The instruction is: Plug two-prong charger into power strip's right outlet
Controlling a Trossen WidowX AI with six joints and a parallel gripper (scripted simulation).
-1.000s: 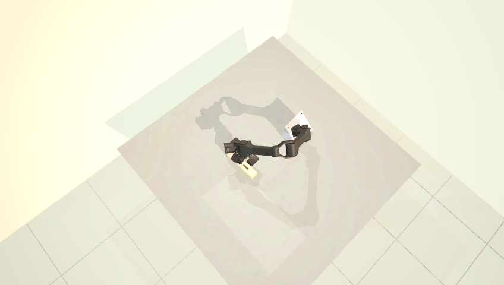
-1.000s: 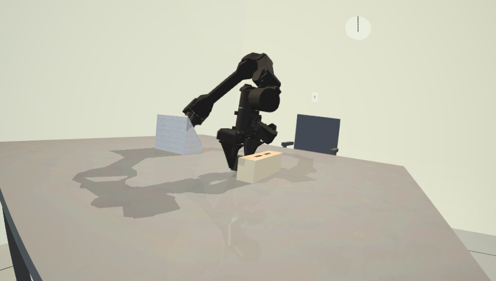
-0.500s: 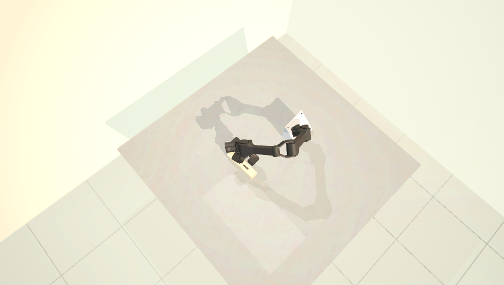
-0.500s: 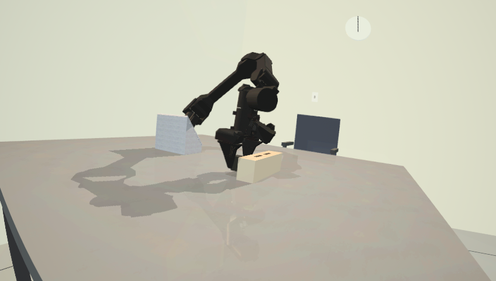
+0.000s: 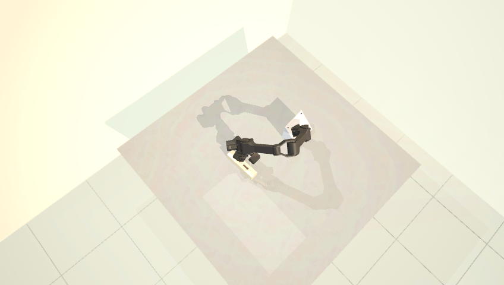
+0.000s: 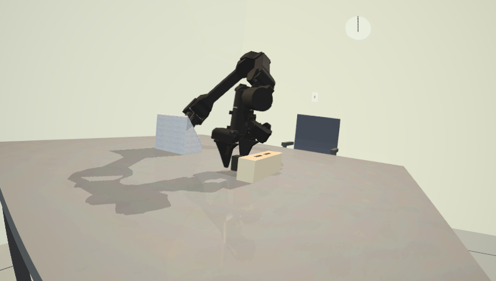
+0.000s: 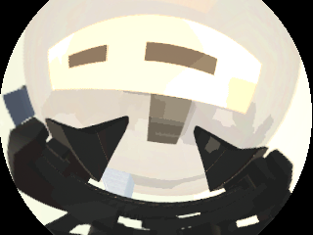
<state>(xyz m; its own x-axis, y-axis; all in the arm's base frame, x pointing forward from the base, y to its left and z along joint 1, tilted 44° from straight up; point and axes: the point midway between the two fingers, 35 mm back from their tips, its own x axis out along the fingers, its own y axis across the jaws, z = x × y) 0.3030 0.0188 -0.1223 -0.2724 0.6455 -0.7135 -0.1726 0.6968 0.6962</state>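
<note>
Now: gripper tip 40 mm short of the dark two-prong charger, 10 mm to the right of it and 10 mm below it.
</note>
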